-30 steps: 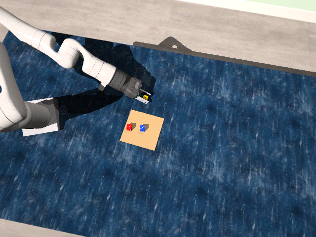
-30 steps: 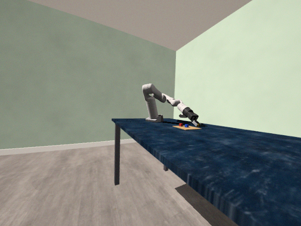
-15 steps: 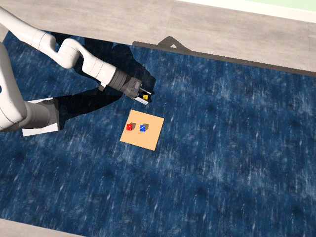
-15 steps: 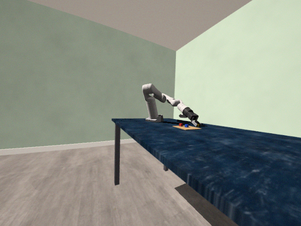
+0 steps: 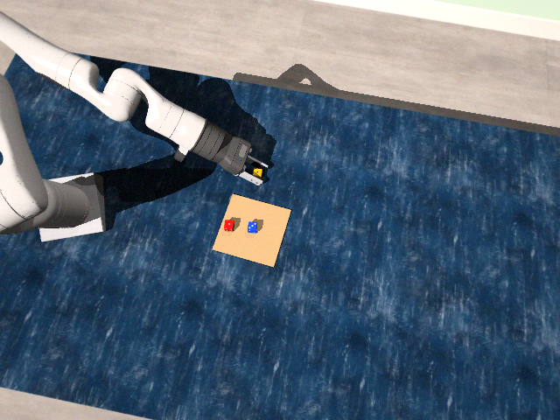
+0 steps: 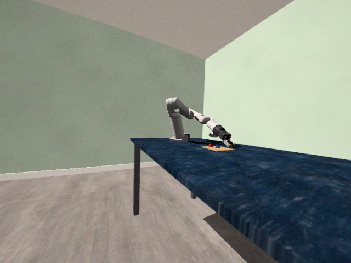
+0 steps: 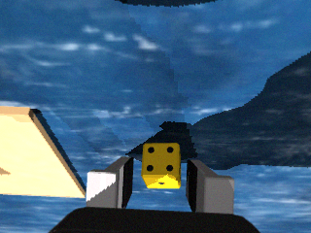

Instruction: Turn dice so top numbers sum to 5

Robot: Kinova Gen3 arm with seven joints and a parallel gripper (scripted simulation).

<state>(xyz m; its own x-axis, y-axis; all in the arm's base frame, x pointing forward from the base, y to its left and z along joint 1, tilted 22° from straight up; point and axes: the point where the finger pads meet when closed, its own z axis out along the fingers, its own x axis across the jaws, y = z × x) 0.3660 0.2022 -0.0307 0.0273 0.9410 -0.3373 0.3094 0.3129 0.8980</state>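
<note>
Now: hand 1 cm above the yellow die. Also, from my hand: red die: 14 cm to the right, 2 cm behind, 1 cm below; then blue die: 13 cm to the right, 3 cm ahead, 1 cm below; then tan mat: 13 cm to the right, 3 cm ahead, 2 cm below.
</note>
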